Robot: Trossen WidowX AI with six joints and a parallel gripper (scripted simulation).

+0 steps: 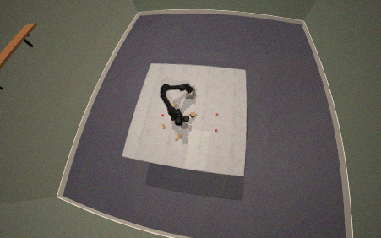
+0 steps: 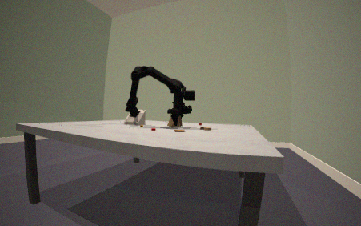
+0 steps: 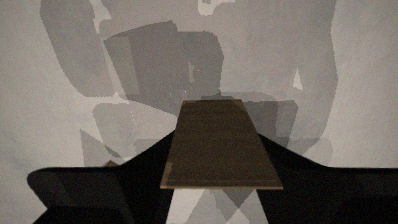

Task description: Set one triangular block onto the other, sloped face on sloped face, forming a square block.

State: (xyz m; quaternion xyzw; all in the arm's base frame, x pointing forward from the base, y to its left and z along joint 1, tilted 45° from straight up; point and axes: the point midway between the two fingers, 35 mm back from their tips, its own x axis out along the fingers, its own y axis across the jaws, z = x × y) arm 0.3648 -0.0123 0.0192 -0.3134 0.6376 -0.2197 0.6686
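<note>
My gripper tip is now 180 mm past the orange piece, 120 mm to the left of it and 10 mm above it.
</note>
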